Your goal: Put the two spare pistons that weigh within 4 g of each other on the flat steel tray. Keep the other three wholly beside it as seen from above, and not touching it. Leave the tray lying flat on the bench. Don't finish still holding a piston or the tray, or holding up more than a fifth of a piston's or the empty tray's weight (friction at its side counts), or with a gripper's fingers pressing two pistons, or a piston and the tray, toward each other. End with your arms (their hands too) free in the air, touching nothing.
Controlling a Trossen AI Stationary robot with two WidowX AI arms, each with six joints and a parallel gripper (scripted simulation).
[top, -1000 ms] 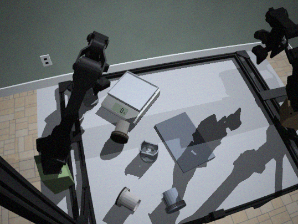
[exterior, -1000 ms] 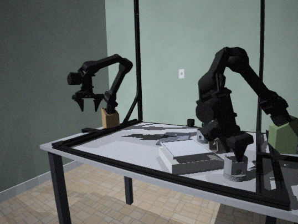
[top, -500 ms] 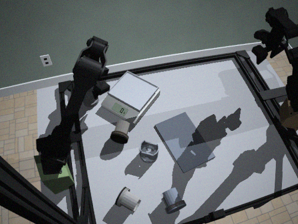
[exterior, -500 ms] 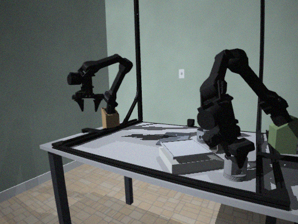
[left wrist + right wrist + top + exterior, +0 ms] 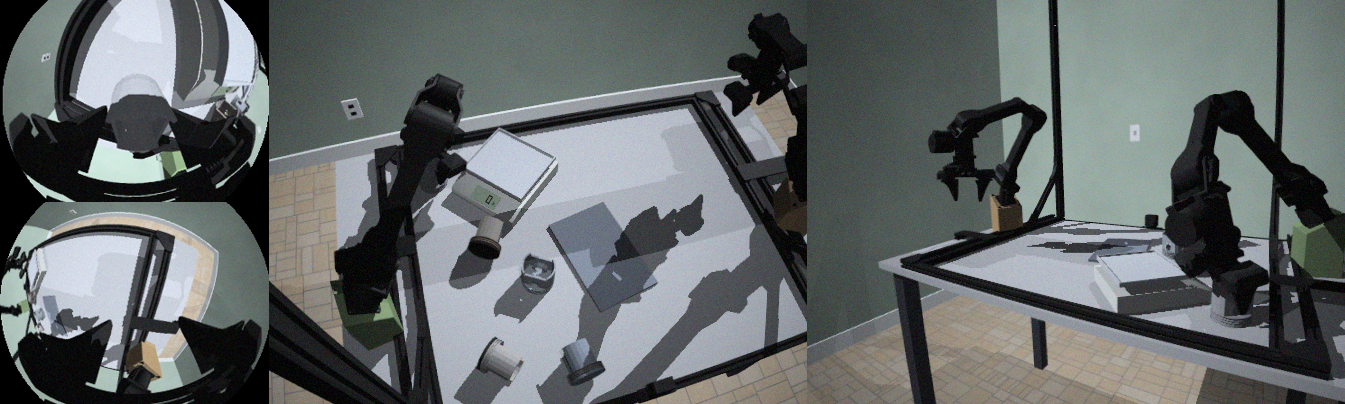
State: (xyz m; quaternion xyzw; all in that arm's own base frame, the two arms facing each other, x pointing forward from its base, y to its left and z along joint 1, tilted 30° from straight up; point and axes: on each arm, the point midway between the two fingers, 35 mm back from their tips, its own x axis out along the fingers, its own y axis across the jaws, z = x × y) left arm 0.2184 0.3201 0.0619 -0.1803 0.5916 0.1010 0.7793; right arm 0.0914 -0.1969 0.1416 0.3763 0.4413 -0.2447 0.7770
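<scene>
My left hand is 4 cm past the white scale, 18 cm to the left of it and 1 cm above it. The rest, counted from my left hand: flat steel tray (31 cm behind, 33 cm to the right, 6 cm below).
</scene>
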